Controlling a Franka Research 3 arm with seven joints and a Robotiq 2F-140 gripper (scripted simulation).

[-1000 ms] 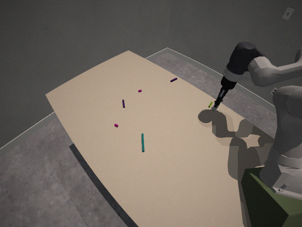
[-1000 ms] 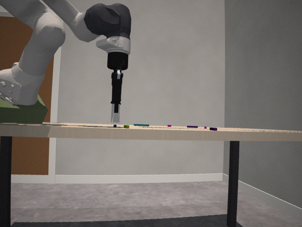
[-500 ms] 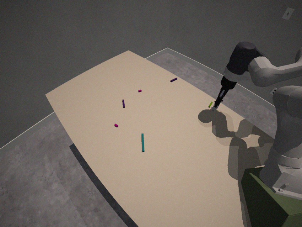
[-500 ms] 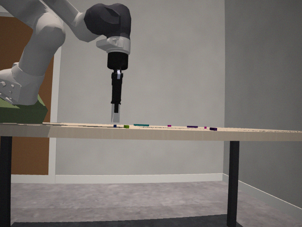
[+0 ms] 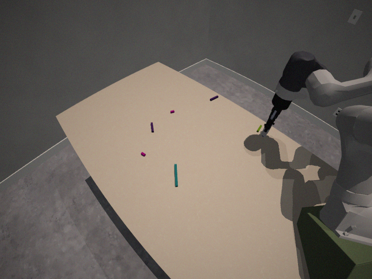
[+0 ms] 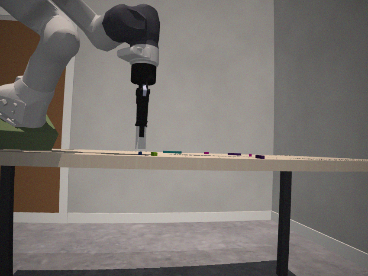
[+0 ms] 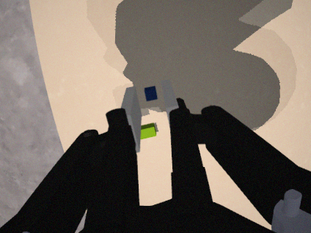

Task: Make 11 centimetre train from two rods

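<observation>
Right now the blue rod is 5 cm below my hand. Also, from my hand: lime rod (5 cm below, 3 cm to the right, 3 cm ahead); turquoise rod (43 cm to the left, 23 cm ahead, 5 cm below).
</observation>
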